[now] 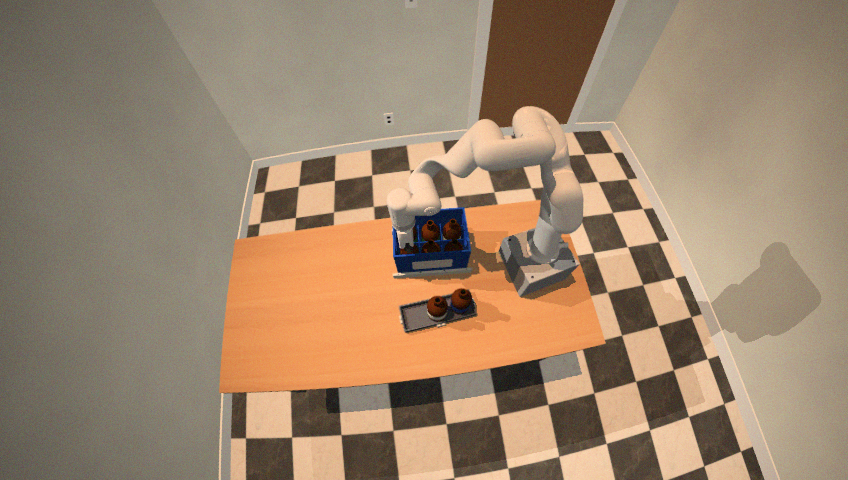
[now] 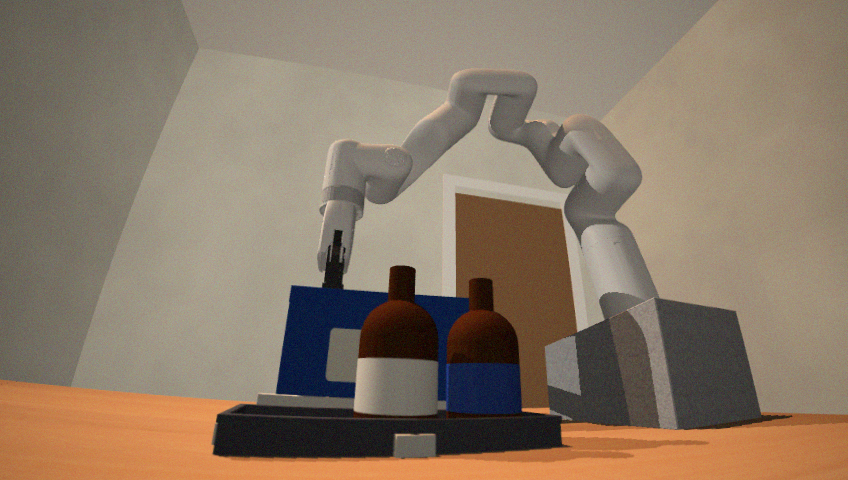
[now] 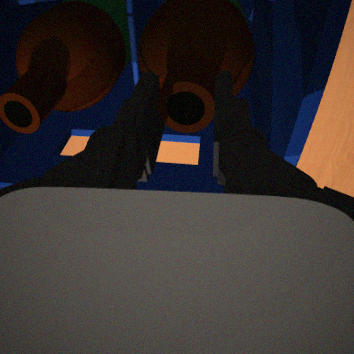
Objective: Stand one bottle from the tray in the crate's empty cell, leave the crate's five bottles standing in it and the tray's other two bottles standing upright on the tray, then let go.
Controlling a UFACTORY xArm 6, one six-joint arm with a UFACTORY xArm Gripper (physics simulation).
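Places are measured from the arm's base along level axes (x ahead, y left, z up), in metres.
Pixels of known places: gripper, fingertip midpoint: (image 1: 408,245) (image 3: 187,98); arm's base, origin of the base link: (image 1: 542,250) (image 2: 639,330).
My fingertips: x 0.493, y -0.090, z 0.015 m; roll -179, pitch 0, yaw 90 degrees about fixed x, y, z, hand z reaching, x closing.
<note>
Ahead of a thing's pixels: the offset from my fingertips to its top centre. Level surfaces: height alone.
My gripper (image 1: 406,246) (image 2: 333,284) (image 3: 187,98) points down over the left column of the blue crate @[dy -0.035, dx -0.086, dz +0.024 m] (image 1: 406,267) (image 2: 306,344). It is shut on the neck of a brown bottle @[dy +0.000, dx +0.000, dz +0.014 m] (image 3: 200,37), upright inside the crate, seemingly at front left. Its mouth looks higher than that of a neighbouring crate bottle @[dy -0.089, dx -0.002, dz +0.012 m] (image 3: 92,50); its base is hidden. Two back-row bottles @[dy -0.077, dx -0.092, dz +0.012 m] (image 1: 430,231) @[dy -0.069, dx -0.177, dz +0.012 m] (image 1: 452,230) stand upright; front-row bottles are partly hidden. A white-labelled bottle @[dy +0.222, dx -0.072, dz +0.009 m] (image 1: 437,306) (image 2: 395,380) and a blue-labelled bottle @[dy +0.207, dx -0.161, dz +0.009 m] (image 1: 461,299) (image 2: 483,383) stand upright on the dark tray @[dy +0.219, dx -0.074, dz -0.125 m] (image 1: 415,319) (image 2: 303,437).
The crate and tray stand on the wooden table @[dz -0.151 m] (image 1: 309,303), the tray in front of the crate. The robot's grey base block (image 1: 544,277) (image 2: 702,362) is right of both. The crate's walls and dividers close in around the fingers. A brown door (image 1: 544,59) (image 2: 508,255) is behind.
</note>
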